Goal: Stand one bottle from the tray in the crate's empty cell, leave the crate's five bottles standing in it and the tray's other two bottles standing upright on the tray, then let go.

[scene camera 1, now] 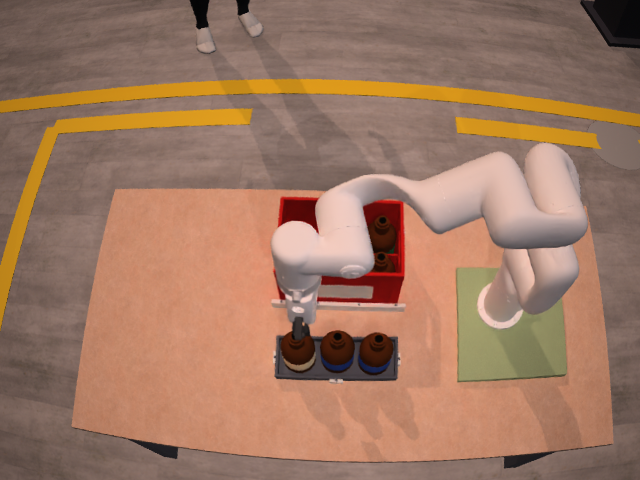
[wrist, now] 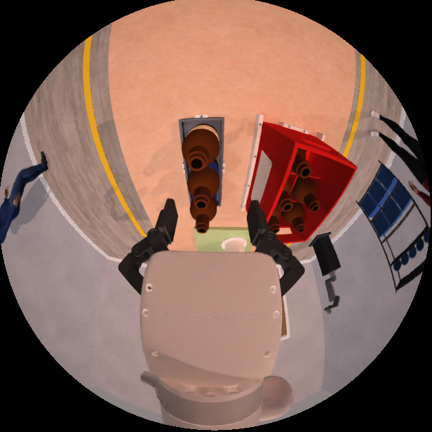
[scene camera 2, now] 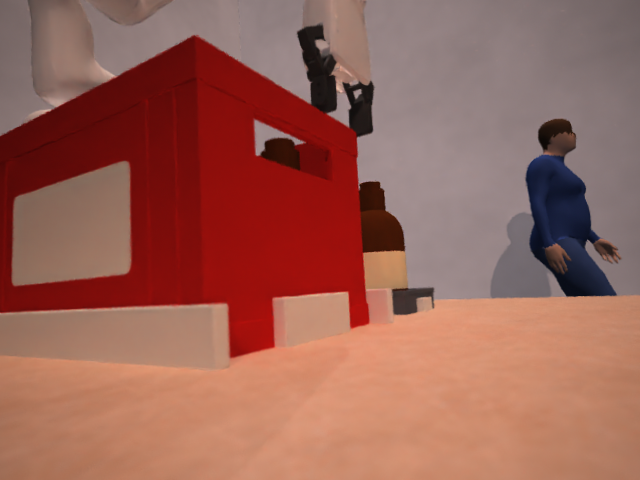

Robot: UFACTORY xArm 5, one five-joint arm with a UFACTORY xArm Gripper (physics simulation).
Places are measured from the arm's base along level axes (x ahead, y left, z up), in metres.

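Pixels of known places: gripper, fingertip midpoint: [scene camera 2: 344,124]; arm's base, origin of the base link: [scene camera 1: 500,306].
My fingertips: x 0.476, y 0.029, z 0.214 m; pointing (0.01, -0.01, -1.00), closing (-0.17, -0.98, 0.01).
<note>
For each thing: its top centre in the pictures, then the offset to it from my fingertips. Level surfaces: height alone.
- cream-label bottle, middle of its top: [scene camera 2: 369,183] [scene camera 1: 295,336] 0.021 m ahead, 0.021 m left, 0.074 m down
- red crate, middle of its top: [scene camera 2: 174,139] [scene camera 1: 341,235] 0.099 m back, 0.191 m right, 0.059 m down
- table, its level: 0.234 m down
My gripper [scene camera 1: 299,331] [scene camera 2: 342,116] [wrist: 212,207] is open and empty. It hangs above the tray's crate-side edge, near the cream-label bottle [scene camera 1: 298,352] [scene camera 2: 383,232] [wrist: 200,142], with its fingertips higher than the bottle's mouth. Two blue-label bottles, the middle one [scene camera 1: 337,352] [wrist: 203,182] and the end one [scene camera 1: 375,353] [wrist: 202,209], stand beside it on the grey tray [scene camera 1: 310,378] [scene camera 2: 413,301] [wrist: 200,121]. The red crate [scene camera 1: 385,287] [scene camera 2: 279,232] [wrist: 280,145] holds several upright brown bottles, including one [scene camera 1: 382,237] at the back right. Its empty cell is at the back left; the arm hides part of the crate in scene camera 1.
White strips, one [scene camera 1: 356,305] [scene camera 2: 113,333] [wrist: 252,160] among them, stand on the table [scene camera 1: 180,310] around the crate. The arm's base [scene camera 1: 500,310] stands on a green mat [scene camera 1: 475,361] [wrist: 215,242] at the right. The arm passes over the crate.
</note>
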